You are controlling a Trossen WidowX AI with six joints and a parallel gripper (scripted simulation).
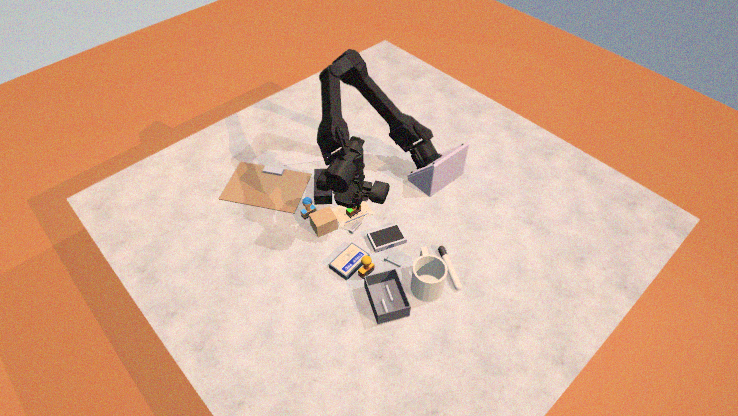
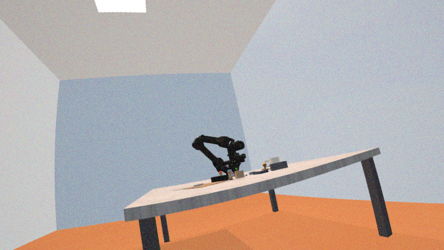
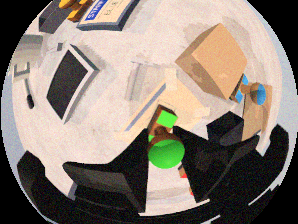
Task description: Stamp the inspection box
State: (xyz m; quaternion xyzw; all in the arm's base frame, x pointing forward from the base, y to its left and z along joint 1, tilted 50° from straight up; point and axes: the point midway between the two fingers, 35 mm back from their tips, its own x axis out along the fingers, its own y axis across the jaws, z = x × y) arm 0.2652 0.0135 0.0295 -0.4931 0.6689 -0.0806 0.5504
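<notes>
Now: gripper tip 90 mm short of the cardboard box and 10 mm to the left of it. Also, from my gripper tip: green-knobbed stamp: right at my gripper tip; then blue-knobbed stamp: 100 mm ahead, 70 mm to the right; then red stamp: 50 mm behind, 100 mm to the right.
</notes>
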